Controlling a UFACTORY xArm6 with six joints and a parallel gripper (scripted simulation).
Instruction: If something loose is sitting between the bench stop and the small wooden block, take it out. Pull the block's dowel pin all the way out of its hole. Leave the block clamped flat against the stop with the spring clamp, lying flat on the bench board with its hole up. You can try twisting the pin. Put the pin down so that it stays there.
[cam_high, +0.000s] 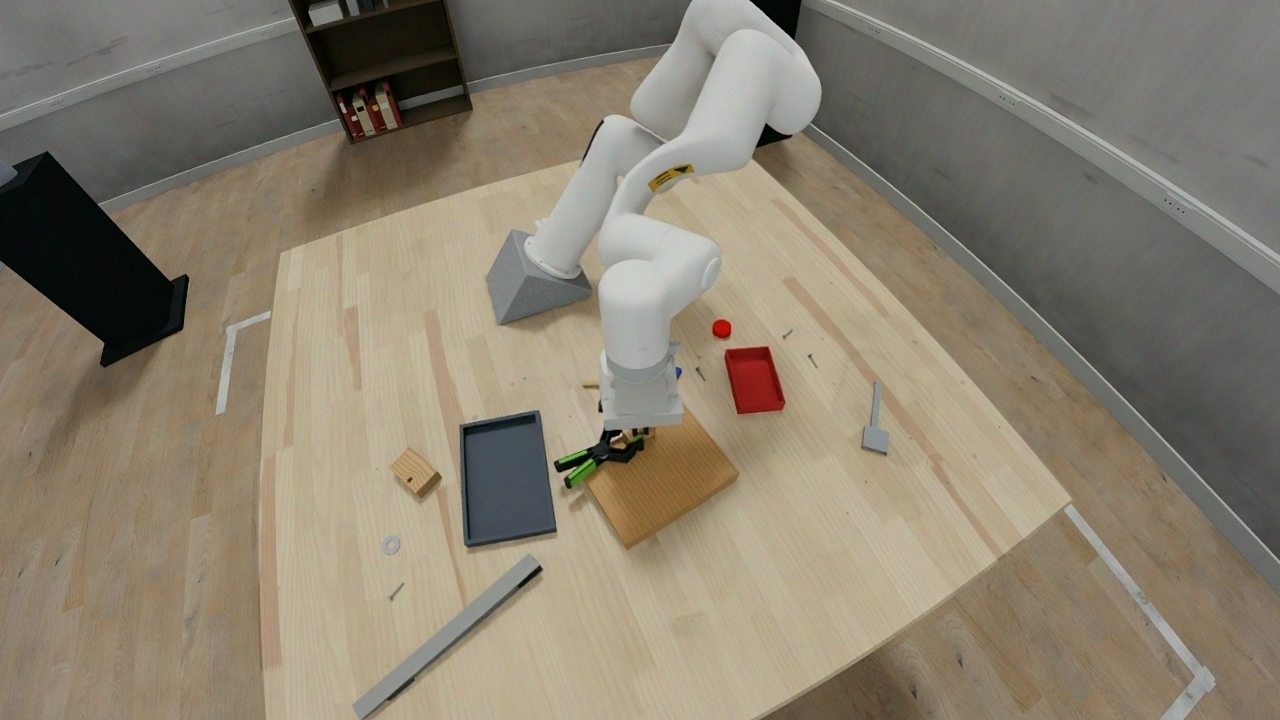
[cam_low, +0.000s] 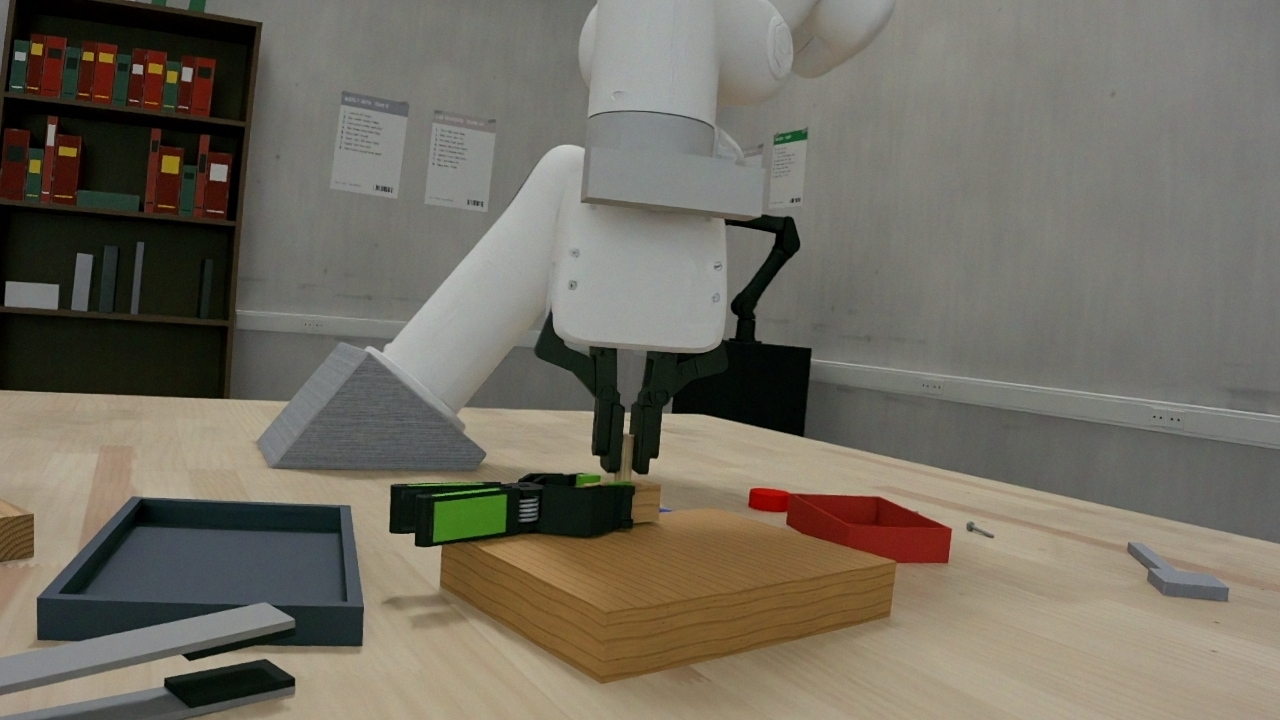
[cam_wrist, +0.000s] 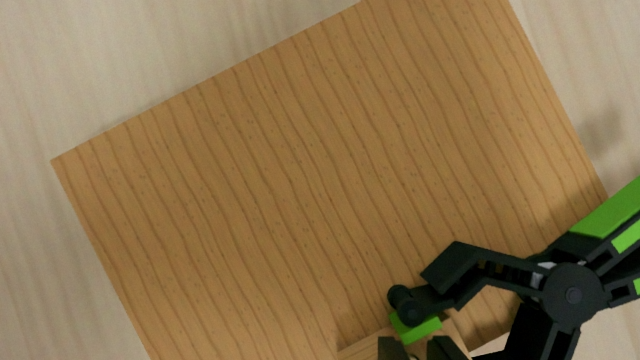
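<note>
Now: the dowel pin 2 cm below my hand. From my hand the other things lie so: loose dowel: 13 cm behind, 8 cm below, 1 cm to the left; then bench board: 6 cm below, 6 cm ahead, 1 cm to the right; then small wooden block: 4 cm below.
</note>
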